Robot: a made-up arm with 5 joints.
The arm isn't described. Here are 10 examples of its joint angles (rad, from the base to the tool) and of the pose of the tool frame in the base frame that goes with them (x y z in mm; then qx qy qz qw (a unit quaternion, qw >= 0)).
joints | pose
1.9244 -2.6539 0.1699 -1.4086 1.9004 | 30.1 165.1 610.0 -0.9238 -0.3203 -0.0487 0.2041
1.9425 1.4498 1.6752 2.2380 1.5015 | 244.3 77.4 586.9 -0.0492 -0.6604 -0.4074 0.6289
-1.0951 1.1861 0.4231 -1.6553 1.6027 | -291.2 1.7 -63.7 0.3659 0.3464 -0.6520 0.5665
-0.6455 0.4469 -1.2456 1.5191 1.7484 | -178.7 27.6 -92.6 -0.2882 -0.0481 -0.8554 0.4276
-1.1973 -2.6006 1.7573 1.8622 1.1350 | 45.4 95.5 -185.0 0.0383 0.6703 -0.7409 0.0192
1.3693 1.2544 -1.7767 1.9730 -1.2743 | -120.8 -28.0 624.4 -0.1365 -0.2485 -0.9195 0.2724
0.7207 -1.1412 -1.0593 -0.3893 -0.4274 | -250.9 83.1 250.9 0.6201 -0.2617 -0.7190 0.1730
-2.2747 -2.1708 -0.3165 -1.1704 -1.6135 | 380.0 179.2 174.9 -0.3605 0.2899 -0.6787 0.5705
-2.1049 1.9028 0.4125 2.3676 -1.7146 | 219.5 86.4 -47.4 -0.2148 0.6784 -0.6773 0.1866
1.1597 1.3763 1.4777 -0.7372 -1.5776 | -6.2 181.9 748.6 -0.3730 0.0231 0.8384 0.3968
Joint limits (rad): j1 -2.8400..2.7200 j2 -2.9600..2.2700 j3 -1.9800..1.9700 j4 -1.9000..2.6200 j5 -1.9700..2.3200
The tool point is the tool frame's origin. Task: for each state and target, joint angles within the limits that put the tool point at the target. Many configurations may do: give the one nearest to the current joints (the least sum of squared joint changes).
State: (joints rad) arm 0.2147 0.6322 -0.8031 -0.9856 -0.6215
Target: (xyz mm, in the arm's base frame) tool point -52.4 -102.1 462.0
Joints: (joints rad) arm 0.4010 1.3144 -0.5572 -1.5484 -0.7592
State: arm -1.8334 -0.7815 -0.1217 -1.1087 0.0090
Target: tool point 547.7 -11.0 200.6
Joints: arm -2.4953 -0.9902 -0.3693 -0.9879 -0.0122
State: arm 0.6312 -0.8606 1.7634 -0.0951 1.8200
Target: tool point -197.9 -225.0 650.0
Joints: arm 1.0647 -1.0028 1.9231 0.1751 1.8247
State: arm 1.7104 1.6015 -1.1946 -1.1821 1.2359
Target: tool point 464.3 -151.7 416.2
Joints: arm 2.4298 1.3678 -1.2193 -1.0095 1.0930
